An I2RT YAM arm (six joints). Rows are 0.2 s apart.
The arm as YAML. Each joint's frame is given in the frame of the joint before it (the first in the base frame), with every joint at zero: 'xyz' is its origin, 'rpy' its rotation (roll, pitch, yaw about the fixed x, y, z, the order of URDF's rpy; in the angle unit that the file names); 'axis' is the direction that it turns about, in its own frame. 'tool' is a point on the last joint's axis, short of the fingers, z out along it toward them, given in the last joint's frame.
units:
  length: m
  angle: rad
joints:
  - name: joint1
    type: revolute
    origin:
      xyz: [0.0, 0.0, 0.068]
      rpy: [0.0, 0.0, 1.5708]
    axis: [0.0, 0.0, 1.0]
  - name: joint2
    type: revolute
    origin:
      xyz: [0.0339, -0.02, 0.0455]
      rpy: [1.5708, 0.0, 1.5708]
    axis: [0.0, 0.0, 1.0]
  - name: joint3
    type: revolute
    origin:
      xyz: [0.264, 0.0, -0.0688]
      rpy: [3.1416, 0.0, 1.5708]
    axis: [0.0, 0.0, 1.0]
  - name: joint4
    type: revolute
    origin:
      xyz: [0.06, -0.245, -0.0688]
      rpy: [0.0, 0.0, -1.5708]
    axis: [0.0, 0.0, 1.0]
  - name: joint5
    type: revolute
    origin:
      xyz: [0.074, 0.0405, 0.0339]
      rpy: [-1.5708, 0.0, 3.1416]
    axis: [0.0, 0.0, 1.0]
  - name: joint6
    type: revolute
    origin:
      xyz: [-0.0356, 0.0, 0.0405]
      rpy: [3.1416, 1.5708, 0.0]
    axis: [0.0, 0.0, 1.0]
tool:
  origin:
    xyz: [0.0, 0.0, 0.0]
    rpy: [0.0, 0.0, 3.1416]
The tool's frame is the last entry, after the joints.
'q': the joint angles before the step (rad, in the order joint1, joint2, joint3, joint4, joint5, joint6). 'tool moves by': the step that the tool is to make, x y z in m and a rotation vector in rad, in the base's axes. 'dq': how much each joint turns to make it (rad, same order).
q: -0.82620, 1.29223, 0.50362, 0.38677, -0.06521, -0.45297
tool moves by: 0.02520, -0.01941, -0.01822, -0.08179, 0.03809, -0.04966
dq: 0.03107, 0.20166, 0.05058, 0.18359, 0.10638, -0.04743
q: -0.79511, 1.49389, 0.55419, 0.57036, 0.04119, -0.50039
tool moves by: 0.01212, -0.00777, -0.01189, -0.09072, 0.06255, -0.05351
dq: 0.02295, 0.10413, 0.02098, 0.11014, 0.10947, -0.07531
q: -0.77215, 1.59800, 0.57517, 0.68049, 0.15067, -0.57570
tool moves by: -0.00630, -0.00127, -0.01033, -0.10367, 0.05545, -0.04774
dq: -0.00914, 0.04435, -0.04467, 0.14016, 0.07188, -0.09682
